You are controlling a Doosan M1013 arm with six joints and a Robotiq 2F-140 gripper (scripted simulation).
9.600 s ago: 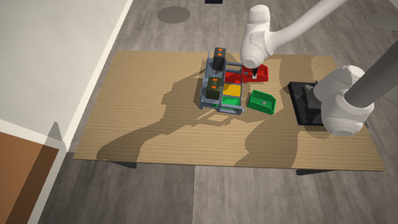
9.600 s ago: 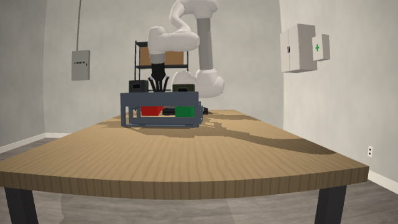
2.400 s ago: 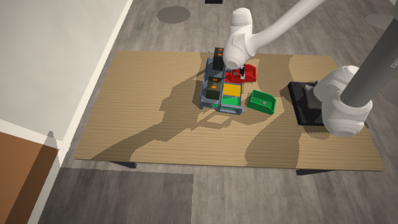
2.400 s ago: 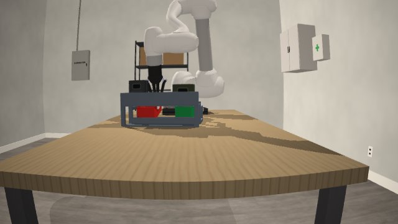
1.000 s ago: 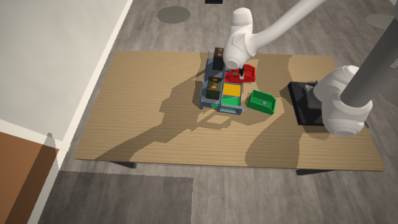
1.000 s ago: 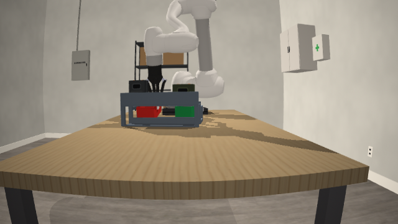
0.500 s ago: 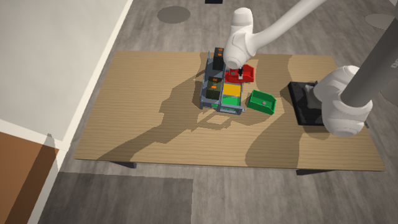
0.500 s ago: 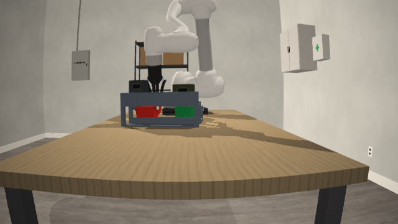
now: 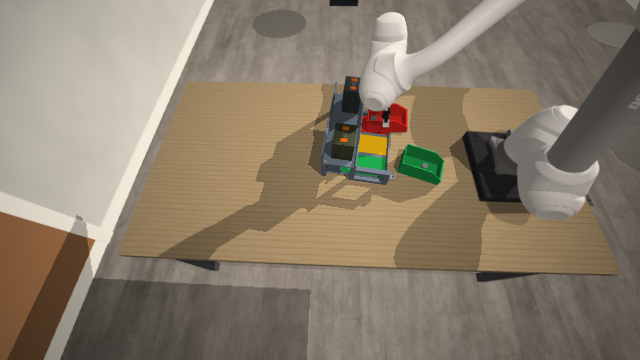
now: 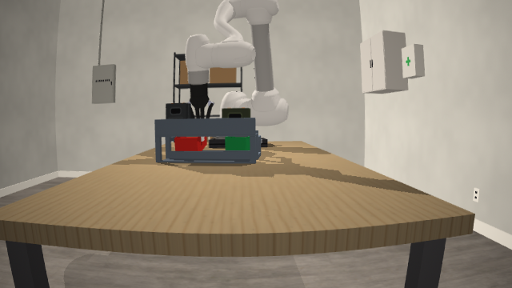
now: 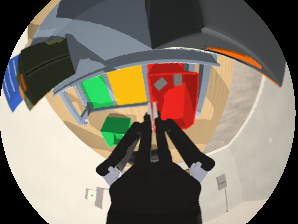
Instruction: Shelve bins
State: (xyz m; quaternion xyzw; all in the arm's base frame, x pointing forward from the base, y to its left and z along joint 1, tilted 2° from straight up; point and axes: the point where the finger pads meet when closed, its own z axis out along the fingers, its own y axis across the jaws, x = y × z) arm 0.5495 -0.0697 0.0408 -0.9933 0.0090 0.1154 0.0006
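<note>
Now: hand 50 mm to the left of the red bin, 40 mm above it and 10 mm past it. Also, from my hand: green bin 170 mm behind, 160 mm to the left, 60 mm below.
</note>
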